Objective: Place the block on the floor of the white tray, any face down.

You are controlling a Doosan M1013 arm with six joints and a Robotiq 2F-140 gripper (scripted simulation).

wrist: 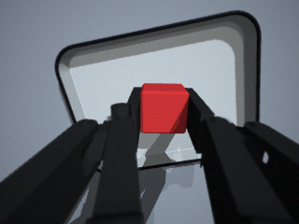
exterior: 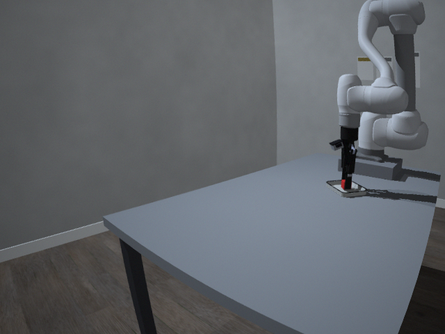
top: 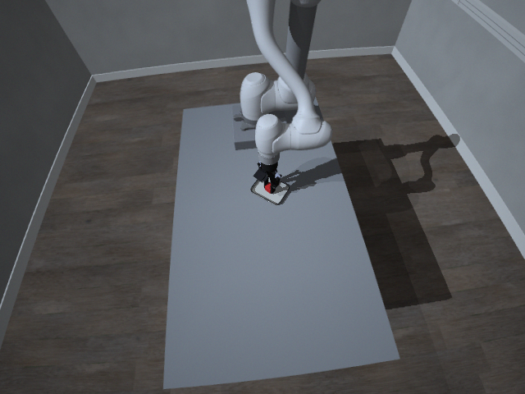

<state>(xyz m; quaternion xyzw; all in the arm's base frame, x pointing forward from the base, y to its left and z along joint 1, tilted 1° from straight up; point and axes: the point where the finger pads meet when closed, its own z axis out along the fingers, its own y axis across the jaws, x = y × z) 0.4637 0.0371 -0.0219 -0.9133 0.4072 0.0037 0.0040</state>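
My hand is 2 cm above the red block. Round my hand: white tray: 3 cm below.
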